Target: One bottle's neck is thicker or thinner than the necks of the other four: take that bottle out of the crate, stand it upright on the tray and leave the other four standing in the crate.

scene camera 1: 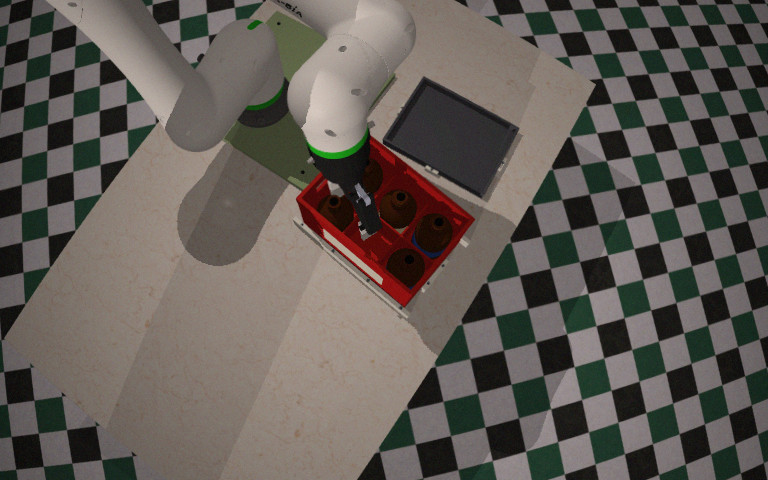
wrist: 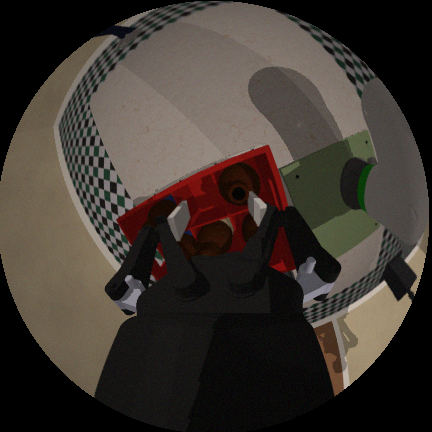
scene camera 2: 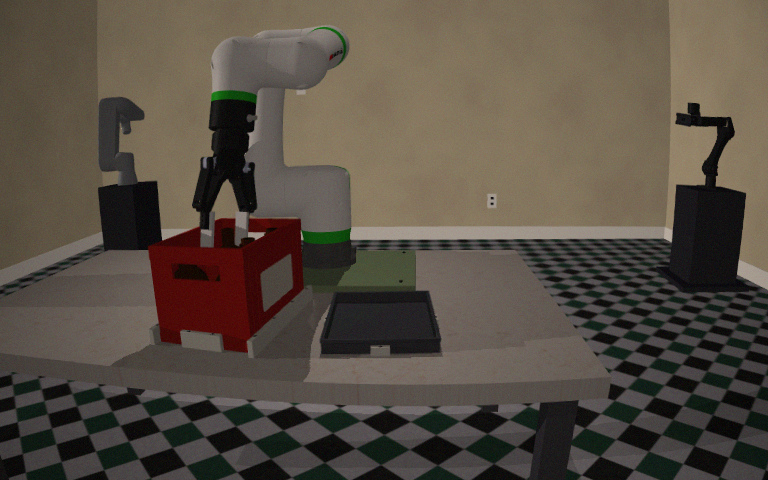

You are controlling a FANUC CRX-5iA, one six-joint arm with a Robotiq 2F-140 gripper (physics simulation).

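Frame: origin at the arm's base, x ahead, y left, z up, level; millimetres.
Where they show: gripper, fingertip midpoint: (scene camera 1: pixel 354 215) (wrist: pixel 217 204) (scene camera 2: pixel 224 247); arm's base, origin of the base link: (scene camera 1: pixel 261 99) (wrist: pixel 356 182) (scene camera 2: pixel 327 261).
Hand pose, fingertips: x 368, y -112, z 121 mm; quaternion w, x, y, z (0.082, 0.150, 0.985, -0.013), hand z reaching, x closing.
Things, the pixels of their top centre, and the offset from my fingertips. "pt": a spot on its surface instead.
- red crate, middle of its top: (wrist: pixel 195 246) (scene camera 1: pixel 385 208) (scene camera 2: pixel 229 231) dx +45, dy +36, dz +41 mm
- near-base label-side bottle, middle of its top: (wrist: pixel 238 193) (scene camera 1: pixel 333 201) (scene camera 2: pixel 227 228) dx -40, dy -10, dz +29 mm
- dark tray, surface spot: (scene camera 2: pixel 380 322) (scene camera 1: pixel 450 136) pt dx +27, dy +312, dz -129 mm
- crate's middle label-side compartment, surface spot: (scene camera 1: pixel 362 244) pt dx +30, dy -9, dz -126 mm
The red crate (scene camera 1: pixel 396 291) (scene camera 2: pixel 198 305) (wrist: pixel 276 175) holds five brown bottles, all upright. They are the near-base label-side bottle (scene camera 1: pixel 335 212) (wrist: pixel 238 180), the partly hidden one (scene camera 1: pixel 371 176) under the wrist, the middle one (scene camera 1: pixel 398 209), the blue-labelled one (scene camera 1: pixel 433 233) and the far label-side corner one (scene camera 1: pixel 406 268). Which neck differs I cannot tell. My gripper (scene camera 1: pixel 349 209) (scene camera 2: pixel 224 228) (wrist: pixel 217 204) is open, pointing down, its pale fingertips wide apart at the crate's rim level, with no bottle held. The dark tray (scene camera 1: pixel 450 138) (scene camera 2: pixel 380 322) is empty.
The crate's middle label-side compartment (scene camera 1: pixel 362 244) holds no bottle. Pale locating strips (scene camera 1: pixel 345 263) (scene camera 2: pixel 280 319) line the crate's base. The green base plate (scene camera 1: pixel 254 147) (scene camera 2: pixel 376 268) (wrist: pixel 320 190) lies under the arm. The crate's walls and dividers stand close around the fingertips.
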